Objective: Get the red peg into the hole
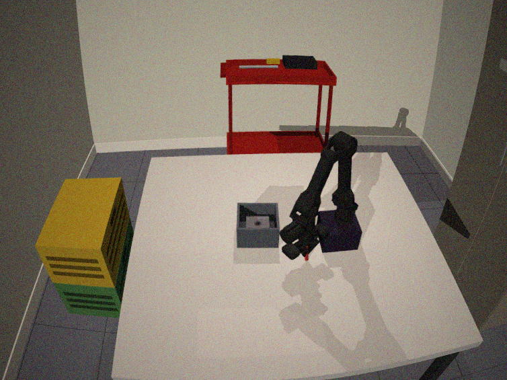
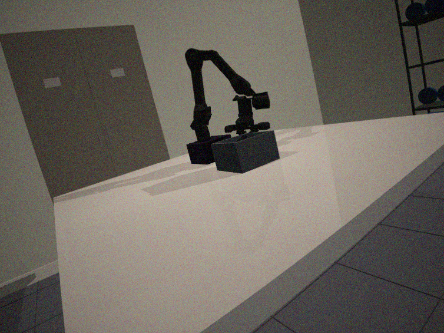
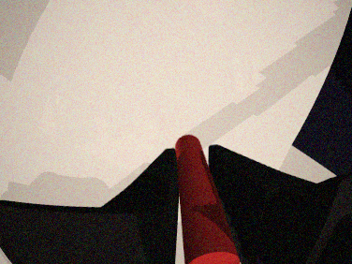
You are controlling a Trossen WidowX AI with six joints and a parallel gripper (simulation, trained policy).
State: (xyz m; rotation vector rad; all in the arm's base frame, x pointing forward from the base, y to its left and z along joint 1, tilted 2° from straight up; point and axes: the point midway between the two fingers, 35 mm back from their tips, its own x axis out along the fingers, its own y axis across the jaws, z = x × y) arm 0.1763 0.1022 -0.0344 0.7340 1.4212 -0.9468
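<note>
Right now the plate is 17 cm to the right of my gripper tip, 16 cm ahead of it and 2 cm above it. Round my gripper tip: red peg (2 cm above, 1 cm to the left); then grey box (17 cm to the right, 16 cm ahead).
</note>
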